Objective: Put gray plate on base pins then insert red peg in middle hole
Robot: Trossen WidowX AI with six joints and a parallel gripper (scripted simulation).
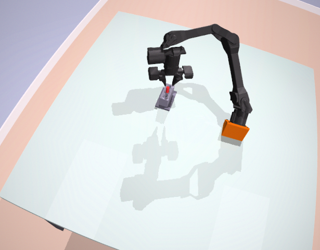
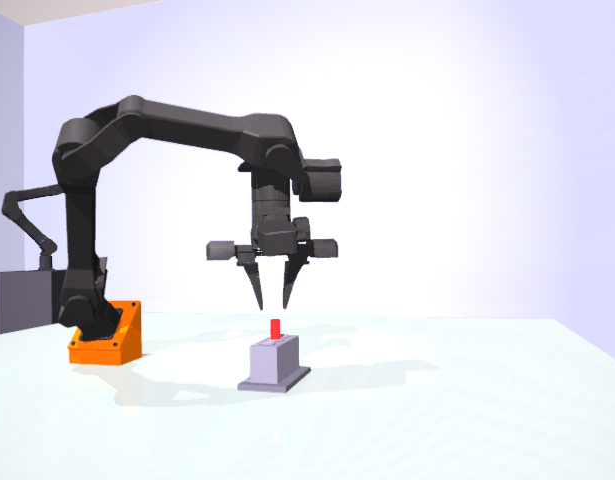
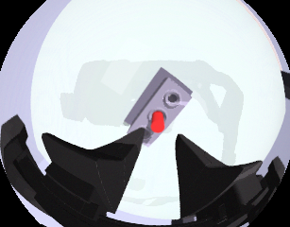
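Now: the red peg 50 mm below my gripper tip. Also, from my gripper tip: base (90 mm below); gray plate (60 mm below).
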